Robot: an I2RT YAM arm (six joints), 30 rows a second.
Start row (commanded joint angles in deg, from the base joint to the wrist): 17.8, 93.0, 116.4, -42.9, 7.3, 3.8
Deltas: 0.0, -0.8, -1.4, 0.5, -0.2, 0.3; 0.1, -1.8, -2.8, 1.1, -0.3, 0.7; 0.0, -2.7, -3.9, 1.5, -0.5, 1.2; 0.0, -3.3, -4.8, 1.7, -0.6, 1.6; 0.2, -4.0, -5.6, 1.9, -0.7, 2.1; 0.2, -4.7, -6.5, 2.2, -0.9, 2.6; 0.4, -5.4, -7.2, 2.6, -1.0, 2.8; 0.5, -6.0, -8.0, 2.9, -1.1, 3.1; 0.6, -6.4, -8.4, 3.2, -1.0, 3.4; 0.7, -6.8, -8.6, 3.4, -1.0, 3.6; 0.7, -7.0, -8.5, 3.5, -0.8, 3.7; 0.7, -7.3, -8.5, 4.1, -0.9, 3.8; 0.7, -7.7, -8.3, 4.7, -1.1, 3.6; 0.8, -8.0, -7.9, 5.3, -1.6, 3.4; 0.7, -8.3, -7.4, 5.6, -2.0, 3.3
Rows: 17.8, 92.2, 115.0, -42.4, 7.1, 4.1; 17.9, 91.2, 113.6, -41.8, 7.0, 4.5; 17.8, 90.3, 112.5, -41.4, 6.8, 5.0; 17.8, 89.7, 111.6, -41.2, 6.7, 5.4; 18.0, 89.0, 110.8, -41.0, 6.6, 5.9; 18.0, 88.3, 109.9, -40.7, 6.4, 6.4; 18.2, 87.6, 109.2, -40.3, 6.3, 6.6; 18.3, 87.0, 108.4, -40.0, 6.2, 6.9; 18.4, 86.6, 108.0, -39.7, 6.3, 7.2; 18.5, 86.2, 107.8, -39.5, 6.3, 7.4; 18.5, 86.0, 107.9, -39.4, 6.5, 7.5; 18.5, 85.7, 107.9, -38.8, 6.4, 7.6; 18.5, 85.3, 108.1, -38.2, 6.2, 7.4; 18.6, 85.0, 108.5, -37.6, 5.7, 7.2; 18.5, 84.7, 109.0, -37.3, 5.3, 7.1
